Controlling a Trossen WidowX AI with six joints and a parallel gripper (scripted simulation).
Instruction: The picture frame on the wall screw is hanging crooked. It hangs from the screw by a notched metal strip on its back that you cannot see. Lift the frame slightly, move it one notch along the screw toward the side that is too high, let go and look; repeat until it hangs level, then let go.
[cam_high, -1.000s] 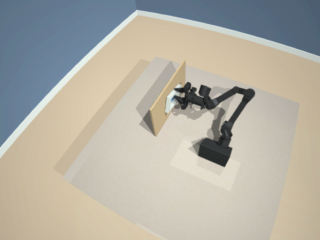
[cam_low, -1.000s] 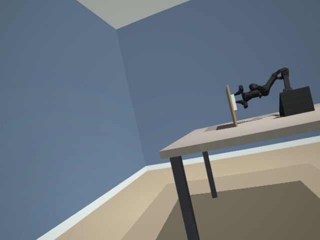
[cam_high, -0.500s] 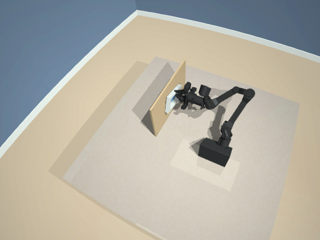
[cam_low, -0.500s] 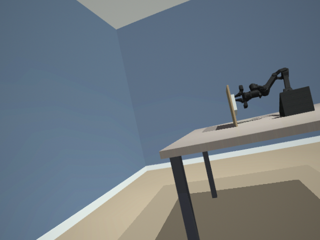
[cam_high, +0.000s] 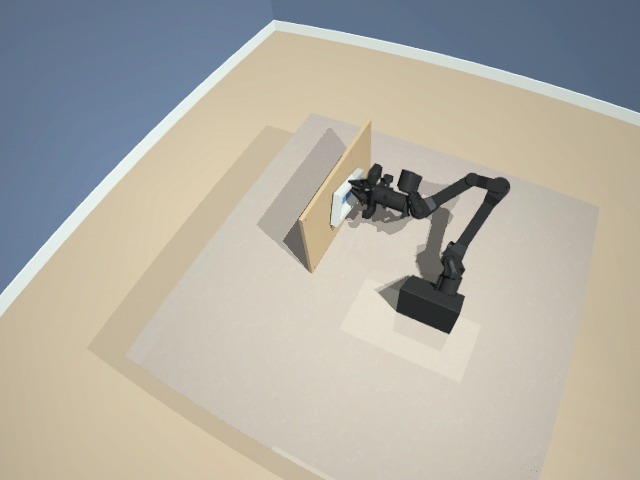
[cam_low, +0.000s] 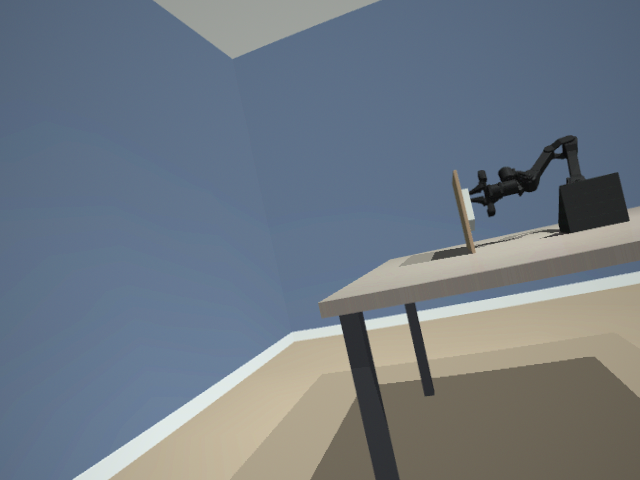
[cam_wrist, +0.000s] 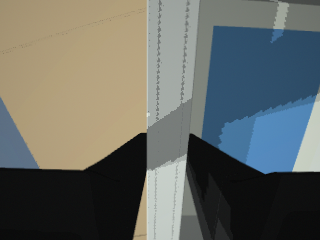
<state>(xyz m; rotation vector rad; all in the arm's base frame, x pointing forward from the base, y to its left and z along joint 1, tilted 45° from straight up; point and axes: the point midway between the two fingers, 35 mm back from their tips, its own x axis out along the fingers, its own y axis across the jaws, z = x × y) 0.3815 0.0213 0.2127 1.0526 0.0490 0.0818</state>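
Right now the picture frame is 1 cm ahead of my gripper tip, 1 cm to the left of it and 5 cm below it. The rest, counted from my gripper tip: board 2 cm ahead, 1 cm to the left, 6 cm below.
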